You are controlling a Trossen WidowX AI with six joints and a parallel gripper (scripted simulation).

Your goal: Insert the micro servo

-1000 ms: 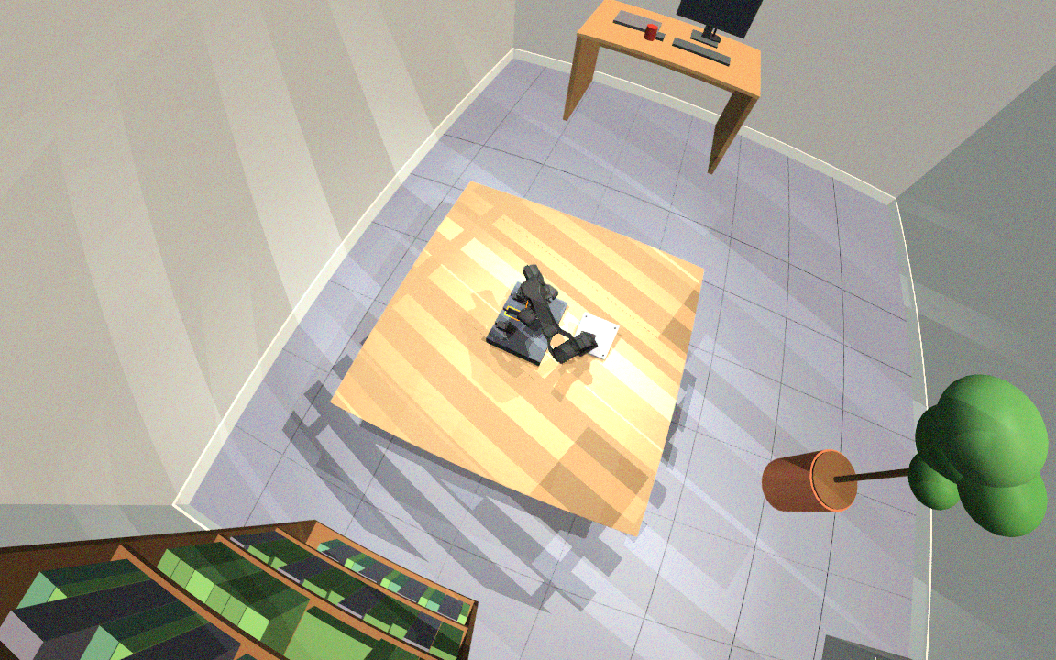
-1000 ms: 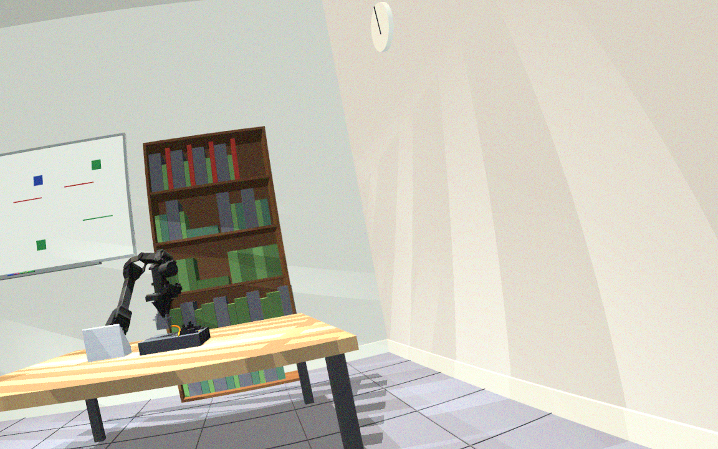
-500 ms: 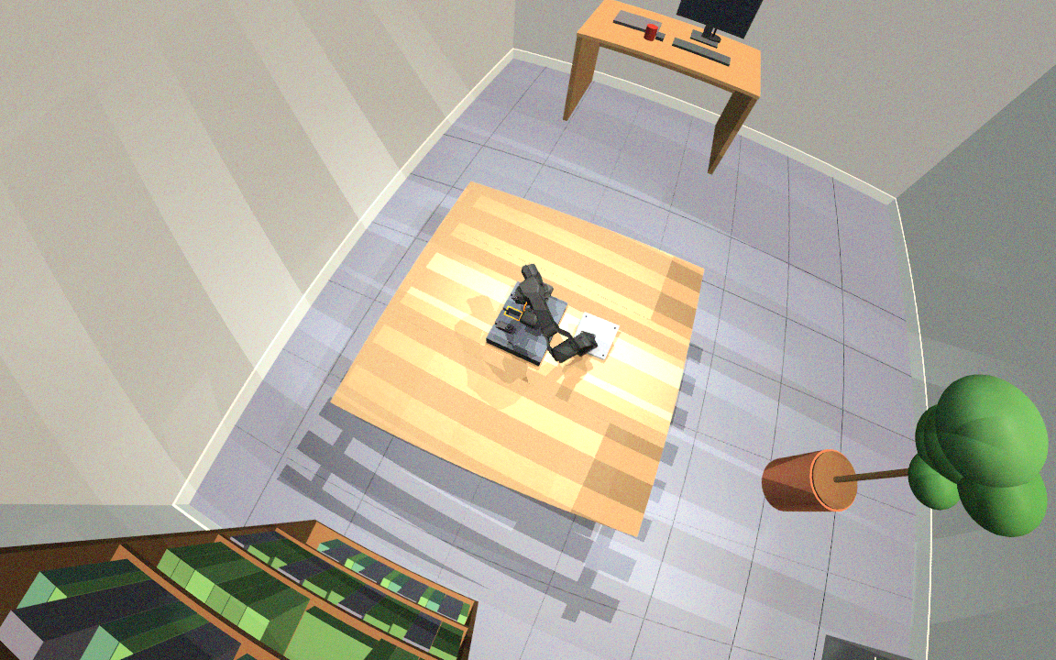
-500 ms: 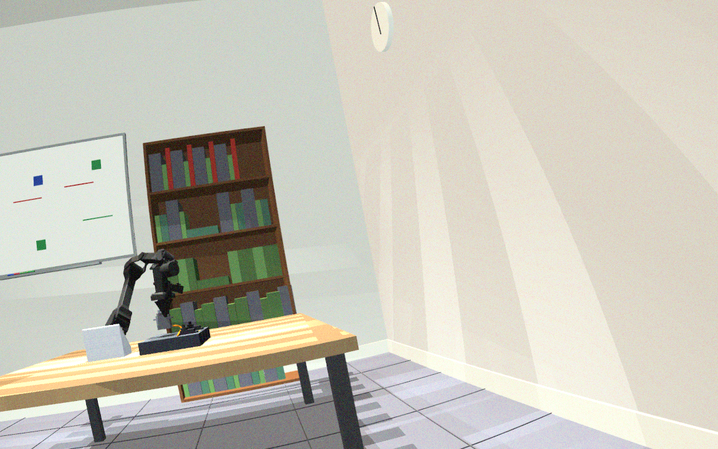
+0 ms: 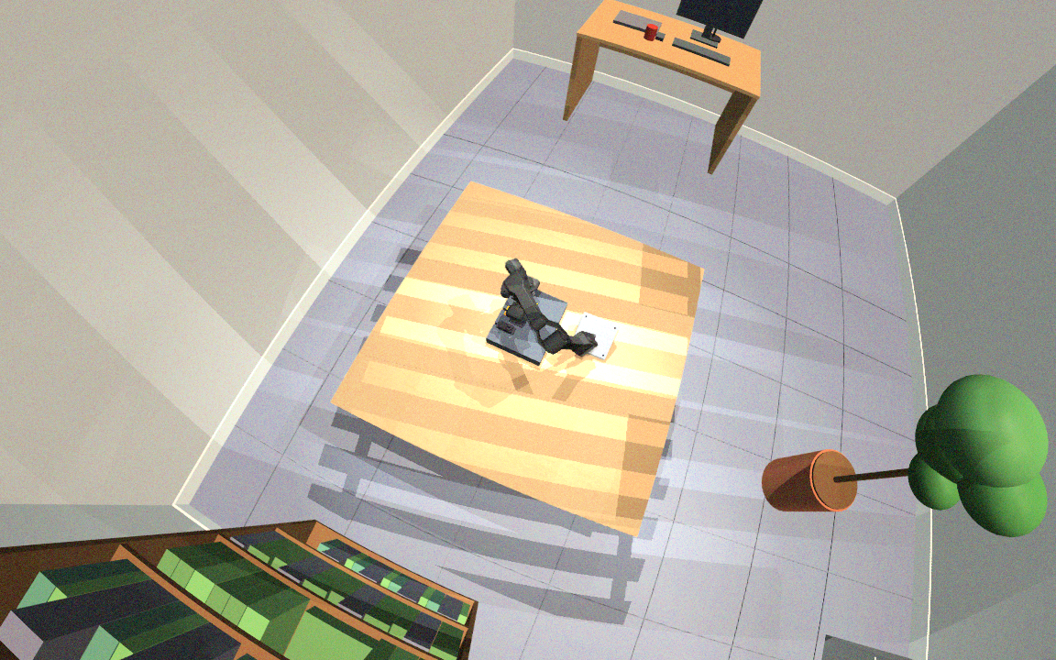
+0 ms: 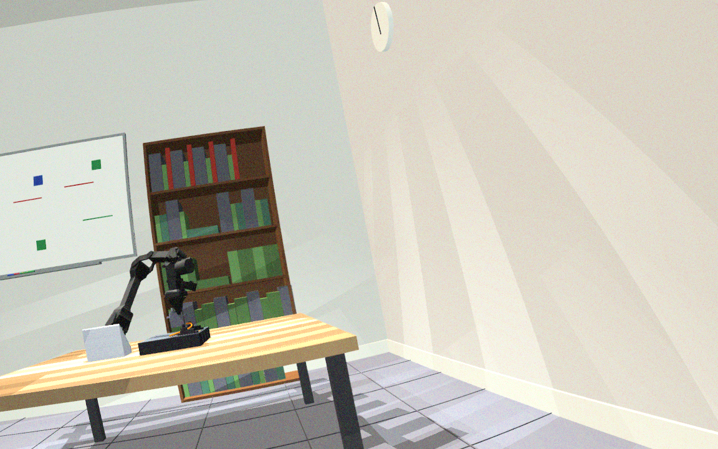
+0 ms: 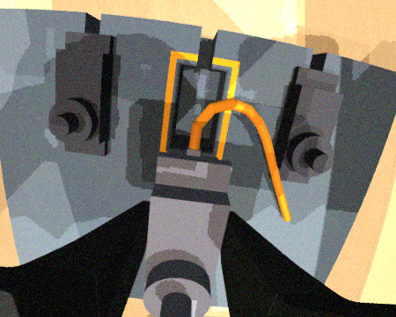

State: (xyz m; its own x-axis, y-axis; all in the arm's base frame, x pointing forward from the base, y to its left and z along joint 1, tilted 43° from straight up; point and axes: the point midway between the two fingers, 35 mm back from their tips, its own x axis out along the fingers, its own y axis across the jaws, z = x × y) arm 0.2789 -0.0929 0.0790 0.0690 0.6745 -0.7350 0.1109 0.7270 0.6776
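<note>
The robot deck is 10 cm below my gripper tip, 7 cm behind it and 1 cm to the left of it.
</note>
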